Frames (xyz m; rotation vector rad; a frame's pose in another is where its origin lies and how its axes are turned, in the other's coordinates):
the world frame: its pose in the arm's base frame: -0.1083 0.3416 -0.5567 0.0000 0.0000 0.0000
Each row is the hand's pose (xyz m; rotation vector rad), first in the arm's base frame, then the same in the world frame.
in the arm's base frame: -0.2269 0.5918 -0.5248 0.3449 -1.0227 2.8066
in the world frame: -0.1186 0.2502 0.0319 0.3449 -1.0227 2.8066
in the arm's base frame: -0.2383 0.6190 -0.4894 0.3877 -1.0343 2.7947
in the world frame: -0.1300 0.2774 0.0673 0.3877 -1.0343 2.7947
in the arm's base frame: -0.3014 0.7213 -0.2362 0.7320 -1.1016 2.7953
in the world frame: -0.1931 0.3797 0.3205 0.7320 -1.1016 2.7953
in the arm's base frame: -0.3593 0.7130 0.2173 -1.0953 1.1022 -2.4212
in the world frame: -0.2510 0.3714 0.7740 -1.0953 1.1022 -2.4212
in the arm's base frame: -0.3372 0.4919 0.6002 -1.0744 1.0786 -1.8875
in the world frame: -0.2289 0.1503 1.1569 -1.0744 1.0786 -1.8875
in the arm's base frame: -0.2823 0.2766 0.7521 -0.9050 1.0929 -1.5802
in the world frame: -0.1740 -0.0650 1.3088 -0.9050 1.0929 -1.5802
